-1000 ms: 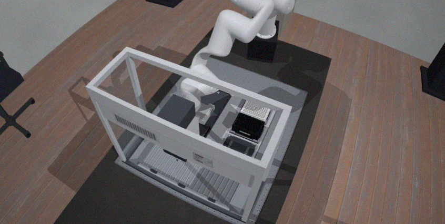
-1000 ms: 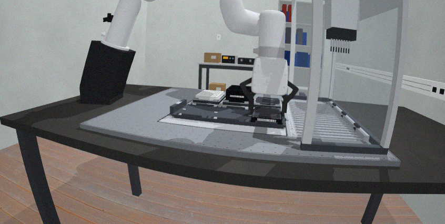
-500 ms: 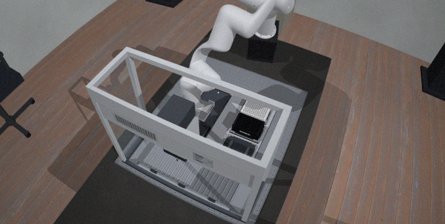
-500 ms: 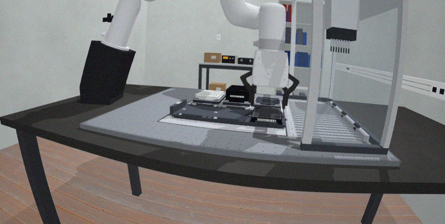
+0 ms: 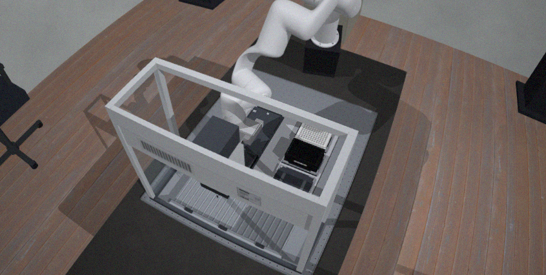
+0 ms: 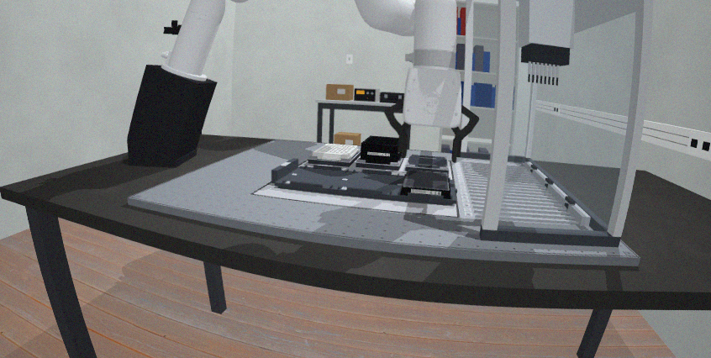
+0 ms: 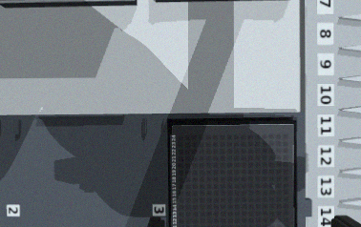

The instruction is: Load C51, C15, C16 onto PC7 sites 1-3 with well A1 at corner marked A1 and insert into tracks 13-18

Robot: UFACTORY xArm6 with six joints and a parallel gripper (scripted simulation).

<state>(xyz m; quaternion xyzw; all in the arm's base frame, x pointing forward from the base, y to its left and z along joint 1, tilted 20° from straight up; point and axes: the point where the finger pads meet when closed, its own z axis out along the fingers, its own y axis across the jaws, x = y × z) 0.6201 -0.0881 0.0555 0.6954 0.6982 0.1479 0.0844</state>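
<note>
Now: the white 96-well plate C15 23 cm behind my hand, 21 cm to the left of it and 5 cm below it. Also, from my hand: apron (12 cm behind, 9 cm to the left, 7 cm below); then dark carrier PC7 (11 cm behind, 6 cm below); then nest S3 (22 cm to the left, 7 cm below, 1 cm behind).
</note>
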